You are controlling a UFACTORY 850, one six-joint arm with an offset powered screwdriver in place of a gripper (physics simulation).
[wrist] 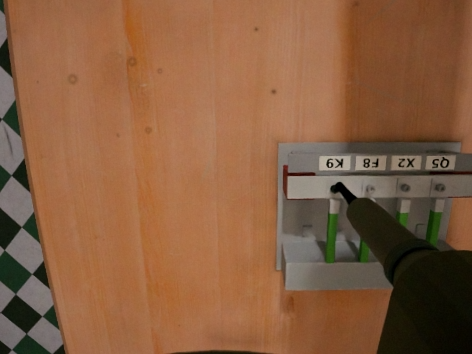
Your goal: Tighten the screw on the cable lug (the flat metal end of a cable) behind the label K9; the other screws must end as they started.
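Observation:
The label K9 [334, 163] is upside down, leftmost in a row on the grey terminal block. Below it in the wrist view, my screwdriver [336, 188] has its black tip over the lug's screw position on the pale bar [306, 187]. The tip hides the K9 screw, so its seating and depth cannot be told. A green cable [331, 237] with a whitish upper end runs down from there. The F8 screw [370, 189], X2 screw [405, 188] and Q5 screw [440, 188] show to the right, apart from the tip. The tool has no fingers.
The block's grey base plate [370, 146] lies on the wooden table [200, 175]. A grey trough [335, 276] holds the lower cable ends. My dark tool body covers the lower right. The table's left edge borders a checkered floor [22, 250].

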